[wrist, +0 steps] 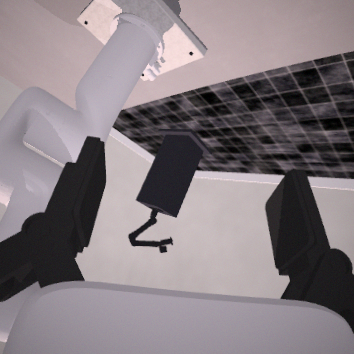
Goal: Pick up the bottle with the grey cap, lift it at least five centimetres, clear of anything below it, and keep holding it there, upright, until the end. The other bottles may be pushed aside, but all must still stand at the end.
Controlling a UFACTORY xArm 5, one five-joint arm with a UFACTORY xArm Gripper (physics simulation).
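Where they show: gripper, fingertip midpoint: (193,173); arm's base at its link origin: (137,37).
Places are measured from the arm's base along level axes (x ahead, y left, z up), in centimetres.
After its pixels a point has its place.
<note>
My gripper (193,173) {z 34.2, x 12.6, y -39.0 cm} is open, with its two black fingers wide apart at the left and right of the wrist view and nothing between them. The bottle with the grey cap does not show in the wrist view, and neither do the other bottles. The gripper's height and place relative to them cannot be told from here.
The white arm (112,75) {z 13.6, x 2.5, y -4.5 cm} runs down the left side from its base plate (177,56) {z 0.2, x -7.0, y -6.7 cm} on the pinkish table top (260,30) {z -1.8, x -6.3, y -25.5 cm}. Beyond the table edge are a dark tiled floor (280,110), a pale wall (225,240) and a dark box (171,175) with a thin black jointed piece (145,243).
</note>
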